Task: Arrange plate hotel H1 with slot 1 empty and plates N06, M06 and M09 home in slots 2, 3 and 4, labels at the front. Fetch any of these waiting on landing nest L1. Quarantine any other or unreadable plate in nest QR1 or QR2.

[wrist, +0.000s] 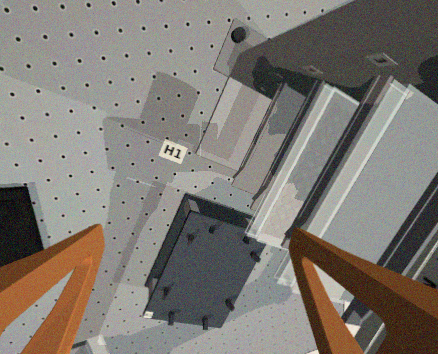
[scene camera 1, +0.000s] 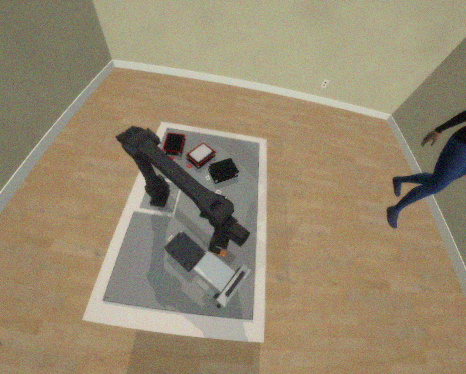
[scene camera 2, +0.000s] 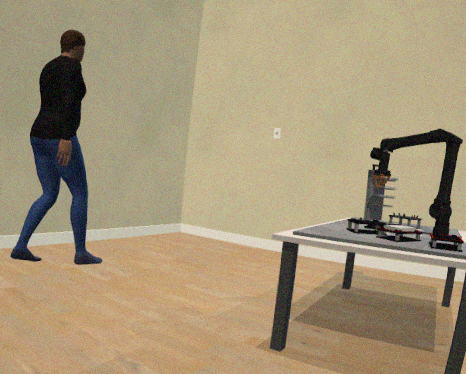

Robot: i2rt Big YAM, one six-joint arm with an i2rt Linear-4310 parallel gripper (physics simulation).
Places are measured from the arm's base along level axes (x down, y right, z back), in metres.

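Pixels of known places: gripper, fingertip midpoint: (wrist: 201,236) (scene camera 1: 222,244) (scene camera 2: 380,186); arm's base, origin of the base link: (scene camera 1: 160,197).
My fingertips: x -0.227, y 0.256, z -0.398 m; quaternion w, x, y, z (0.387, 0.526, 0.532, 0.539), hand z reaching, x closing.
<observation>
Ahead of a thing's pixels: the offset from my fingertips to its top centre. "*": to the spot under its first point.
Plate hotel H1 (scene camera 1: 234,286) (scene camera 2: 375,202) stands upright, its stacked shelves filling the right side of the wrist view. A pale surface @(* dx -0.062, dy +0.113, dz +0.010 m) (scene camera 1: 215,270) shows at its shelves. Plate labels are too small or cut off to read, so I cannot tell which plates sit in which slots. My gripper (scene camera 1: 223,253) (scene camera 2: 382,181) (wrist: 201,236) is open and empty, high beside the hotel near its upper shelves. A red-edged nest @(dx +0.174, dy -0.603, dz +0.238 m) (scene camera 2: 400,233) carries a white plate @(dx +0.166, dy -0.603, dz +0.238 m) (scene camera 1: 201,153); another red-edged nest @(dx +0.174, dy -0.652, dz +0.437 m) (scene camera 1: 174,143) shows a black top. A black nest @(dx +0.164, dy -0.514, dz +0.070 m) (scene camera 1: 223,170) stands nearby; nest names are unreadable.
A dark pegged nest @(dx +0.144, dy +0.020, dz +0.170 m) (scene camera 1: 185,251) (wrist: 205,270) stands beside the hotel, below the gripper. The H1 label @(* dx +0.220, dy +0.001, dz +0.006 m) (wrist: 173,151) lies on the perforated grey board. A black object @(* dx +0.208, dy -0.194, dz +0.070 m) (wrist: 19,225) shows at the left edge. A person (scene camera 1: 435,172) (scene camera 2: 60,120) is on the floor away from the table.
</observation>
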